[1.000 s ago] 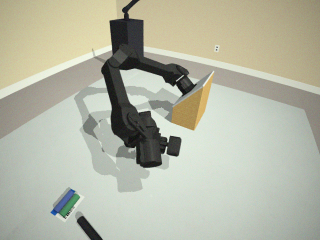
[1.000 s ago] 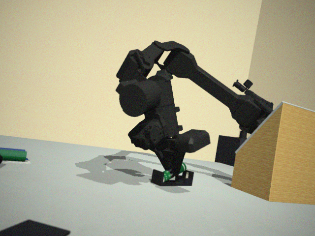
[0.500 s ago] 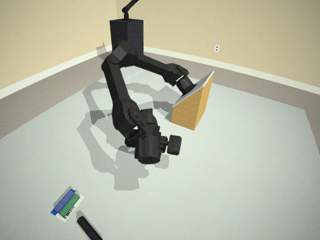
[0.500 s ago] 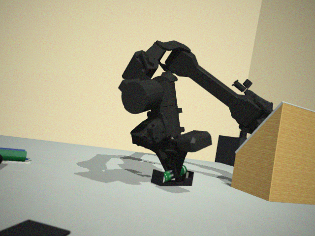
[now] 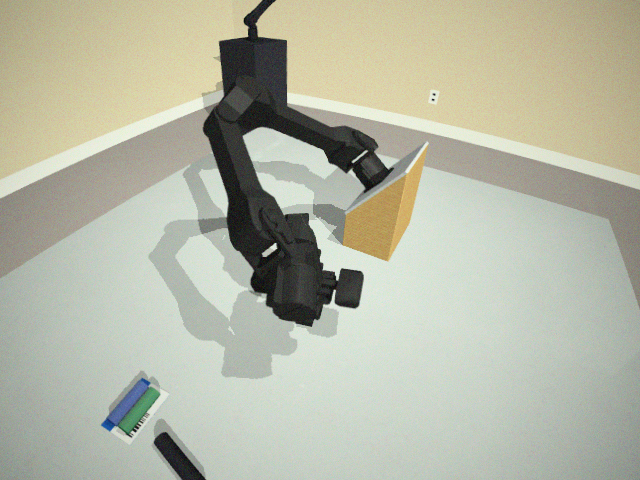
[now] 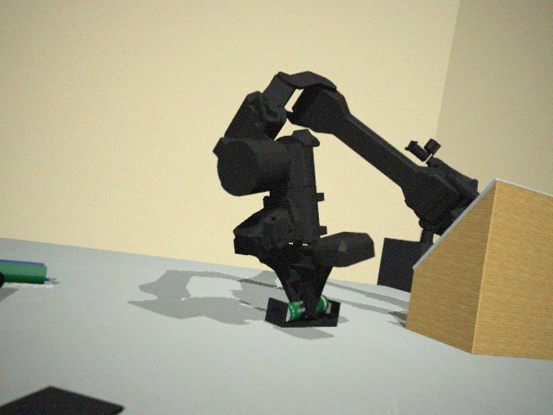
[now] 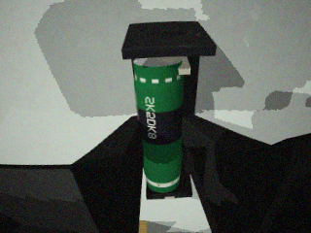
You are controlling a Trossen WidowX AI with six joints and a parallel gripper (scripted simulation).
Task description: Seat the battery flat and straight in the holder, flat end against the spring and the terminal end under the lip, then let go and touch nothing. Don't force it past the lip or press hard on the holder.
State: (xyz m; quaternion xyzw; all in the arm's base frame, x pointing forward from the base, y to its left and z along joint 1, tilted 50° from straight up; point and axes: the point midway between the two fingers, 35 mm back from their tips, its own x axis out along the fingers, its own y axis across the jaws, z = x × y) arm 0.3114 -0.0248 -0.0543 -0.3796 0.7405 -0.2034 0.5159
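Now: the battery 10 mm above my gripper tip.
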